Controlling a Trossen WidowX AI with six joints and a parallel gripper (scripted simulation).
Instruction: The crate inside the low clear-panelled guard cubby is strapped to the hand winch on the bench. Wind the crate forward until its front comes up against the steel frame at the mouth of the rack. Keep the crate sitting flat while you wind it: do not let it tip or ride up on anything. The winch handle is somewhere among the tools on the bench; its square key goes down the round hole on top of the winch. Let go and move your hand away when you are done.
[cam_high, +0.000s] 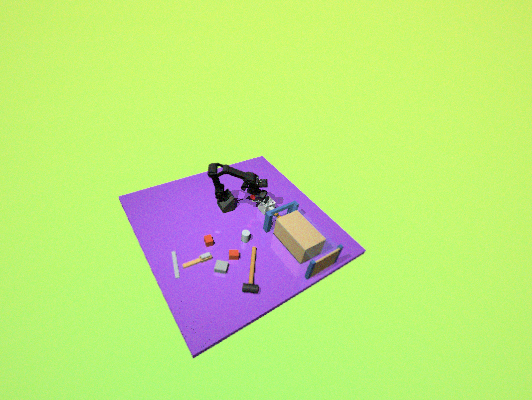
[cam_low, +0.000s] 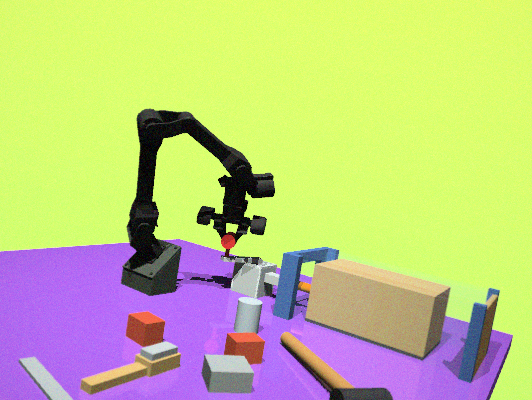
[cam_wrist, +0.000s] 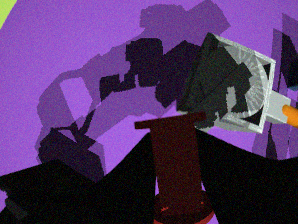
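Now: gripper tip 2 cm short of the winch handle, 2 cm to the right of it and 3 cm above it. Also, from my gripper tip: red knob (1 cm ahead, 1 cm to the right); then grey winch (4 cm ahead, 7 cm to the left, 10 cm below); then grey block (35 cm ahead, 47 cm to the right, 11 cm below).
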